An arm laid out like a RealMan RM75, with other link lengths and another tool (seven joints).
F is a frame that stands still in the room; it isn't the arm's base.
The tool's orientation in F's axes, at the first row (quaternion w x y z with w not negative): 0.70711, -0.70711, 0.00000, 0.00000
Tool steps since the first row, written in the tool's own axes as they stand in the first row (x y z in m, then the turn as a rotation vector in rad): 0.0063, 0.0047, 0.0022, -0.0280, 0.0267, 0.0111; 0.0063, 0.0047, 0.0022, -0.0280, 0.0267, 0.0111; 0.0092, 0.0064, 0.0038, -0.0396, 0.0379, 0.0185; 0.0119, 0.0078, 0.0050, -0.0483, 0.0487, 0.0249; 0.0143, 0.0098, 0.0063, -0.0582, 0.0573, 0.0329; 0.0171, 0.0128, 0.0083, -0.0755, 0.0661, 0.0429; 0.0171, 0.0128, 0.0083, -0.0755, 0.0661, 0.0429; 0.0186, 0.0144, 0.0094, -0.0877, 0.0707, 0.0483; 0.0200, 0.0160, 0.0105, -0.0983, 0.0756, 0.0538
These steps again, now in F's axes. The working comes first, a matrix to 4 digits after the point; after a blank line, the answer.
The tool's axes in the first row as the columns of a matrix, in F's axes (used below as rounded here):
1.0000, 0.0000, 0.0000
0.0000, 0.0000, 1.0000
0.0000, -1.0000, 0.0000

0.0063, 0.0022, -0.0047, -0.0280, 0.0111, -0.0267; 0.0063, 0.0022, -0.0047, -0.0280, 0.0111, -0.0267; 0.0092, 0.0038, -0.0064, -0.0396, 0.0185, -0.0379; 0.0119, 0.0050, -0.0078, -0.0483, 0.0249, -0.0487; 0.0143, 0.0063, -0.0098, -0.0582, 0.0329, -0.0573; 0.0171, 0.0083, -0.0128, -0.0755, 0.0429, -0.0661; 0.0171, 0.0083, -0.0128, -0.0755, 0.0429, -0.0661; 0.0186, 0.0094, -0.0144, -0.0877, 0.0483, -0.0707; 0.0200, 0.0105, -0.0160, -0.0983, 0.0538, -0.0756
